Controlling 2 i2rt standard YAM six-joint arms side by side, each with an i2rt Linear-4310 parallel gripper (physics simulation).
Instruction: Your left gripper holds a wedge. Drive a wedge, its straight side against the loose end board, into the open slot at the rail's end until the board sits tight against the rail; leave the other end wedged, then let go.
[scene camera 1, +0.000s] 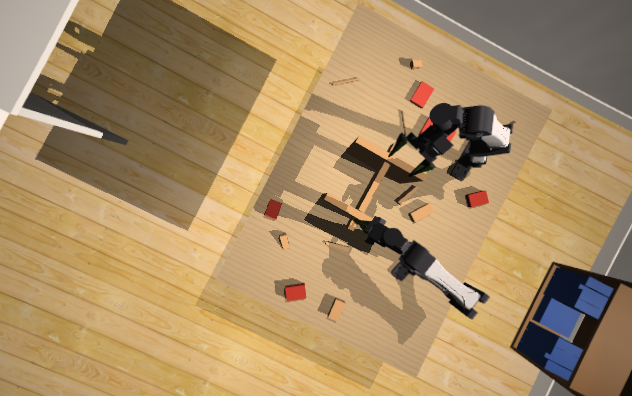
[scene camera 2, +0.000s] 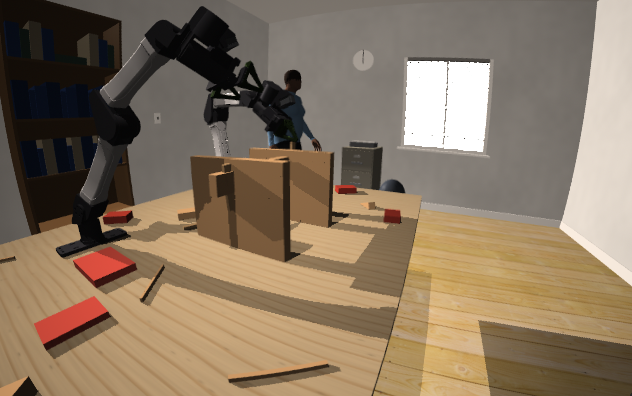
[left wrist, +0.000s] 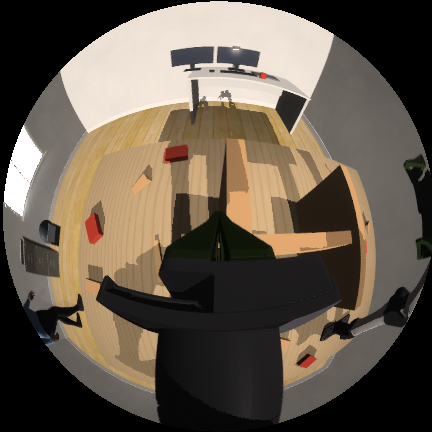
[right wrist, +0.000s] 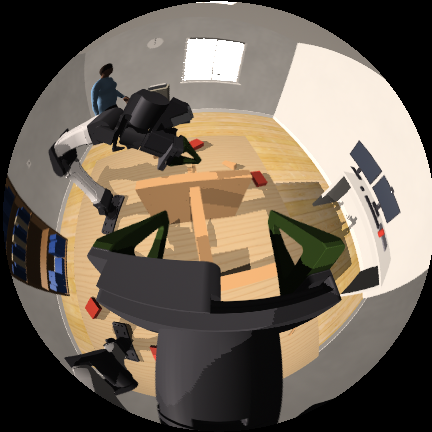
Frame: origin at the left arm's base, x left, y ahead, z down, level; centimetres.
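Seen in the pictures: left gripper, fingertip midpoint: (scene camera 1: 354, 219) (scene camera 2: 297, 140) (left wrist: 218, 216) (right wrist: 199, 161); right gripper, fingertip midpoint: (scene camera 1: 398, 166) (scene camera 2: 250, 94) (right wrist: 217, 215); left arm's base, origin of the base link: (right wrist: 112, 214); right arm's base, origin of the base link: (scene camera 1: 465, 160) (scene camera 2: 93, 242) (left wrist: 335, 326) (right wrist: 125, 342).
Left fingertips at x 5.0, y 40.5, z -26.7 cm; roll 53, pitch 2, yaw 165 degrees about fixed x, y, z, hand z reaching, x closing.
Pixels of each thing's top centre, then the offset from my left fingertips to it.
- loose end board, middle of its top: (left wrist: 238, 242) (right wrist: 192, 176) (scene camera 2: 288, 149) (scene camera 1: 360, 215) dx -2.8, dy -1.3, dz +3.0 cm
- rail, middle of its top: (left wrist: 317, 240) (right wrist: 200, 227) (scene camera 1: 374, 186) dx -15.5, dy +1.9, dz +5.0 cm
- small wedge, middle of its top: (right wrist: 192, 162) (scene camera 2: 292, 141) dx -0.2, dy -1.9, dz +0.3 cm
The loose end board (scene camera 1: 340, 203) (scene camera 2: 310, 185) (right wrist: 165, 195) stands upright at one end of the rail (scene camera 1: 373, 187) (left wrist: 305, 241) (right wrist: 200, 220). A small wedge (scene camera 2: 292, 145) (right wrist: 192, 168) stands upright at its outer face, its top above the board; how deep it sits is hidden. The other end board (scene camera 1: 367, 146) (scene camera 2: 255, 210) has a wedge (scene camera 2: 226, 167) in the rail's protruding end. My left gripper (scene camera 1: 361, 223) (left wrist: 218, 216) (right wrist: 199, 161) is shut and empty, its tips close above the loose-end wedge. My right gripper (scene camera 1: 401, 164) (right wrist: 217, 215) is open and empty above the other board.
Red blocks (scene camera 1: 295, 292) (scene camera 1: 273, 209) (scene camera 1: 477, 199) (scene camera 2: 105, 266) and wooden blocks (scene camera 1: 422, 213) (scene camera 1: 336, 310) lie around the boards. Thin sticks (scene camera 1: 344, 81) (scene camera 2: 152, 283) also lie on the table (scene camera 1: 310, 340).
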